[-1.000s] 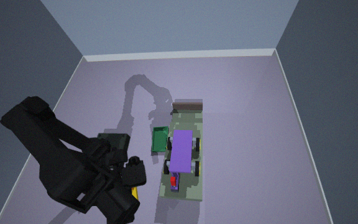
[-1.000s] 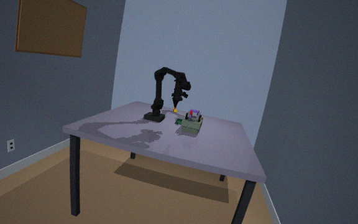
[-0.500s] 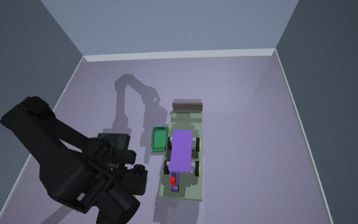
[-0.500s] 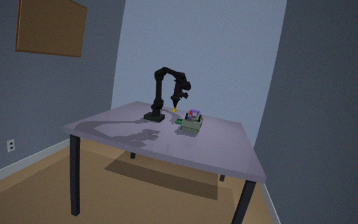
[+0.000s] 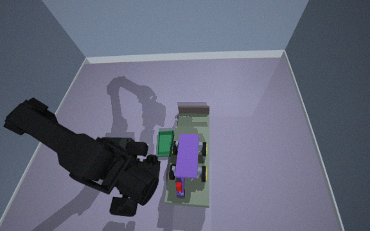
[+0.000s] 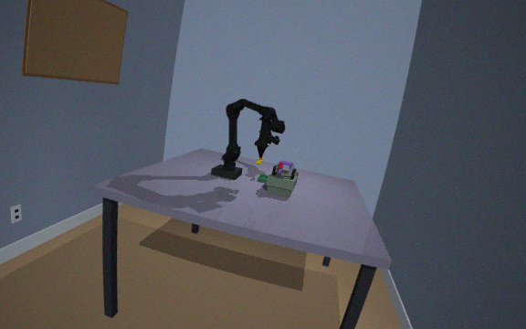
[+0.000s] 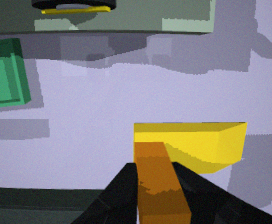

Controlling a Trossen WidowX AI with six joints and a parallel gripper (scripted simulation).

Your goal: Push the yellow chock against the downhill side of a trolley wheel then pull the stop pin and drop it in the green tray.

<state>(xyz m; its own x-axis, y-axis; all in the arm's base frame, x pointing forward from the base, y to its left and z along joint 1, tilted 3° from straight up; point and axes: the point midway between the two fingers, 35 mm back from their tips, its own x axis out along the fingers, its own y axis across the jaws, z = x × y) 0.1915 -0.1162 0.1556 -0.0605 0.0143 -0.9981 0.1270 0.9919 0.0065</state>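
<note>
My gripper tip is 120 mm short of the red-headed stop pin, 40 mm above it and 30 mm to the left of it. Also, from my gripper tip: purple trolley 150 mm ahead, 70 mm to the left, 60 mm below; then green tray 180 mm to the left, 180 mm below, 40 mm ahead; then pale green ramp 150 mm ahead, 130 mm below, 80 mm to the left.
</note>
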